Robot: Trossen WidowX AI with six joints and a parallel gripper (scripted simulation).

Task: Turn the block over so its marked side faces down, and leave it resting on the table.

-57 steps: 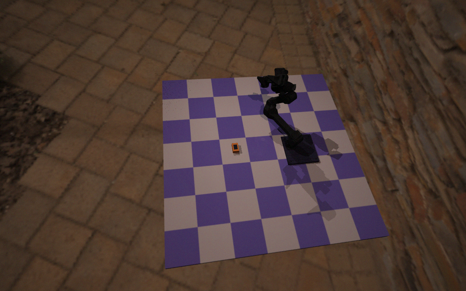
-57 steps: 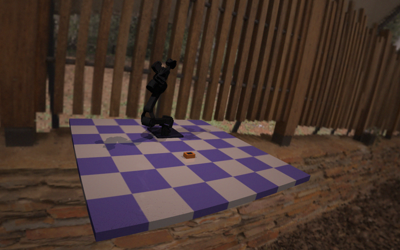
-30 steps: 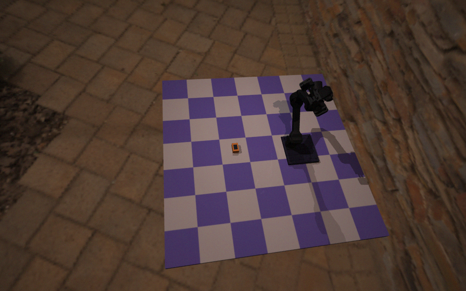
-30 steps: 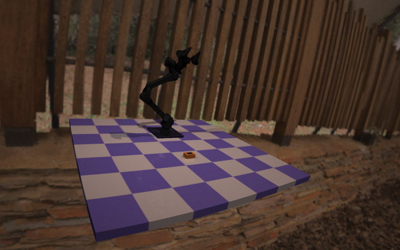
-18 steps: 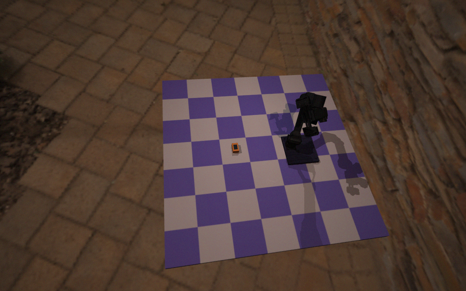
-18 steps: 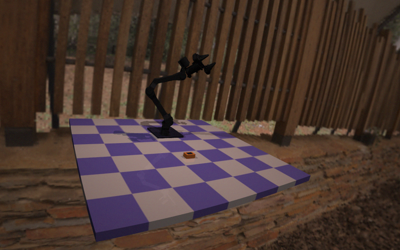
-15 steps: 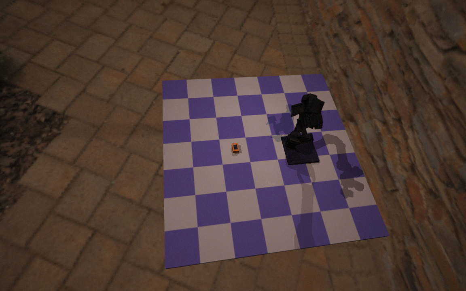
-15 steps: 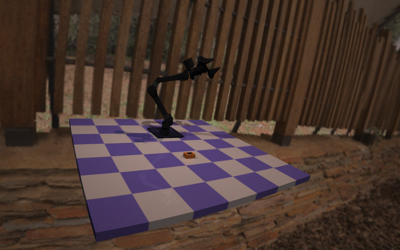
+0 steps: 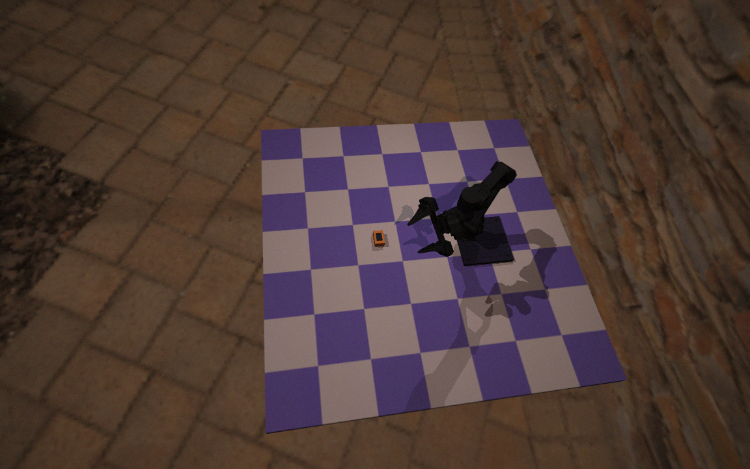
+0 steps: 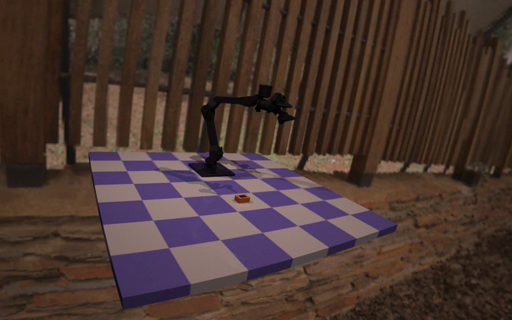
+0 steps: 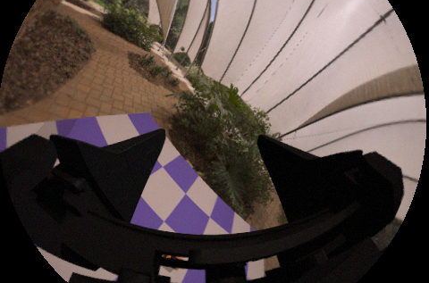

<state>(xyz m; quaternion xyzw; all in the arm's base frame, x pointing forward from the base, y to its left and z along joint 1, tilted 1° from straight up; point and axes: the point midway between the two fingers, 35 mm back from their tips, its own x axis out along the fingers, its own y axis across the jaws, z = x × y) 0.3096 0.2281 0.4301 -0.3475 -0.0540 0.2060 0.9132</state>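
Now: gripper tip 3 cm short of the orange block, 24 cm to the left of it and 42 cm above it.
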